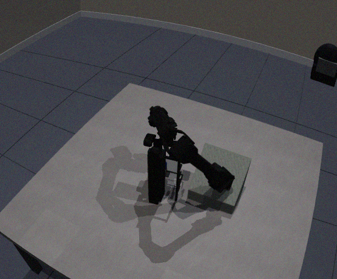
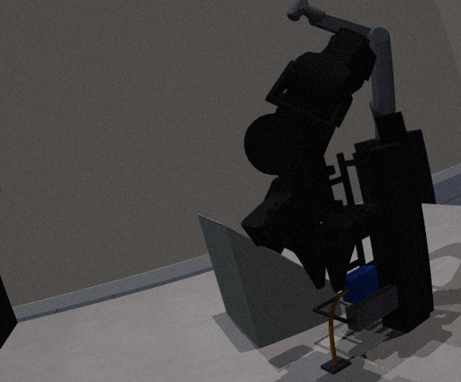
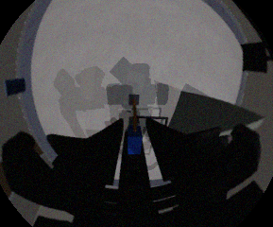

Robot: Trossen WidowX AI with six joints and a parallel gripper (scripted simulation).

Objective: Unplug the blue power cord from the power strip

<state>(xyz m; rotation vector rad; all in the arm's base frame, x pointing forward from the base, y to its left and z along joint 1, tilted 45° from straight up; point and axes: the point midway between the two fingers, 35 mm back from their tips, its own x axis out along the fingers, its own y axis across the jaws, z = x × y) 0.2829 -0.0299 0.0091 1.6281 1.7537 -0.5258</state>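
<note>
Now: gripper tip 2 cm past the blue plug, 7 cm to the right of it and 1 cm above it. From my gripper tip the other things lie so: dark foot (1 cm to the right, 11 cm below).
</note>
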